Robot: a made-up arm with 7 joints. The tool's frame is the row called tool. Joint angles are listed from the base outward.
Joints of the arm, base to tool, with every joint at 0 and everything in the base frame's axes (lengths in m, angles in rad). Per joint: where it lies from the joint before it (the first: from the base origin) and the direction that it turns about. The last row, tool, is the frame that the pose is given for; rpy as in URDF.
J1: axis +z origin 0 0 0.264
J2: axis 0 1 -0.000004 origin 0 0 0
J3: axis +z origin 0 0 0.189
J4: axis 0 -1 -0.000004 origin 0.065 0 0
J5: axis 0 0.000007 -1 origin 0.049 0 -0.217
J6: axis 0 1 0.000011 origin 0 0 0
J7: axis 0 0.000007 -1 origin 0.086 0 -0.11
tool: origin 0 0 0 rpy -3.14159 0 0
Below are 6 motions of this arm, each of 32 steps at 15 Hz.
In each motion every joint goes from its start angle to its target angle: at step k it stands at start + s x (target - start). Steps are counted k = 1, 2, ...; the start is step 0. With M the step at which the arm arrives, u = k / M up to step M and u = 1 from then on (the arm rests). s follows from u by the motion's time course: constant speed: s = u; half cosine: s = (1 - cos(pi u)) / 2; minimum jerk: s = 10 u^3 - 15 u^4 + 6 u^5.
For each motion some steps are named. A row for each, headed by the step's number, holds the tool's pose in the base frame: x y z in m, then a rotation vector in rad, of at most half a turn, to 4 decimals.
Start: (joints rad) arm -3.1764 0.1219 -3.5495 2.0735 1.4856 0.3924 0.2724
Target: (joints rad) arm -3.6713 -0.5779 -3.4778 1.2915 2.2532 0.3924 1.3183
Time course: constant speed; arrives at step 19
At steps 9, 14, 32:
9: 0.3524 -0.2867 0.4554 -0.2658 1.5690 -0.6673
14: 0.3238 -0.3282 0.2980 0.3256 1.8396 -0.3210
32: 0.2455 -0.3322 0.1554 1.0649 1.8930 -0.0681

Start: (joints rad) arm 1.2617 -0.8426 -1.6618 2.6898 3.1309 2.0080 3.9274
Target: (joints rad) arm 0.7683 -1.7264 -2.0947 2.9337 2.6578 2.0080 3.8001
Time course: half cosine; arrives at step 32
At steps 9, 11, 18, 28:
9: -0.1612 -0.3726 0.5389 -1.6635 0.3241 1.9283
11: -0.1855 -0.3771 0.5137 -1.5521 0.3235 1.8667
18: -0.2746 -0.3703 0.4060 -1.1137 0.2665 1.6228
28: -0.3434 -0.3271 0.2832 -0.6768 0.1175 1.3809

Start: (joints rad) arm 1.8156 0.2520 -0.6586 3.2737 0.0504 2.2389 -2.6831
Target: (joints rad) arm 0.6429 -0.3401 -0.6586 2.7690 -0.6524 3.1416 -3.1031
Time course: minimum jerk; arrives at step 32
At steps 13, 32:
13: 0.1292 0.1101 0.6190 -0.3741 2.6019 0.2599
32: 0.0430 -0.1127 0.5510 -0.9730 -2.8043 -0.2364

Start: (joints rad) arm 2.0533 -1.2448 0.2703 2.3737 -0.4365 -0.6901 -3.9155
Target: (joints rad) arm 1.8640 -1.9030 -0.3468 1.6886 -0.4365 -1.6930 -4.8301
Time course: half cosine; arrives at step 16
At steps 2, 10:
2: 0.1222 -0.4224 0.5007 1.2243 -0.4031 0.8147
10: 0.1153 -0.3934 0.3761 1.7357 0.0649 -0.1971

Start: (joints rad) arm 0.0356 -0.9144 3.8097 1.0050 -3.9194 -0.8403 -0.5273
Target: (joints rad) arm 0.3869 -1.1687 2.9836 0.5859 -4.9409 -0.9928 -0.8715
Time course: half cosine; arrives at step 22
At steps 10, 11, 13, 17, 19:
10: -0.1755 0.0230 0.0687 -1.0441 -2.6342 -1.0974
11: -0.1781 0.0362 0.0688 -0.8920 -2.6410 -1.1698
13: -0.1838 0.0598 0.0710 -0.5891 -2.6421 -1.3063
17: -0.1937 0.0921 0.0792 -0.0789 -2.6072 -1.5124
19: -0.1968 0.1007 0.0828 0.0855 -2.5863 -1.5723

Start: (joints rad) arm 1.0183 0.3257 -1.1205 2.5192 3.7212 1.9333 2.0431
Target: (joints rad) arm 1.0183 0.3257 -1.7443 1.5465 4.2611 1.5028 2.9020
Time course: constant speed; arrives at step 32
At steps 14, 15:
14: 0.2695 -0.0492 0.7009 -0.5752 -0.7455 2.1417
15: 0.2743 -0.0592 0.6959 -0.5466 -0.7418 2.1454

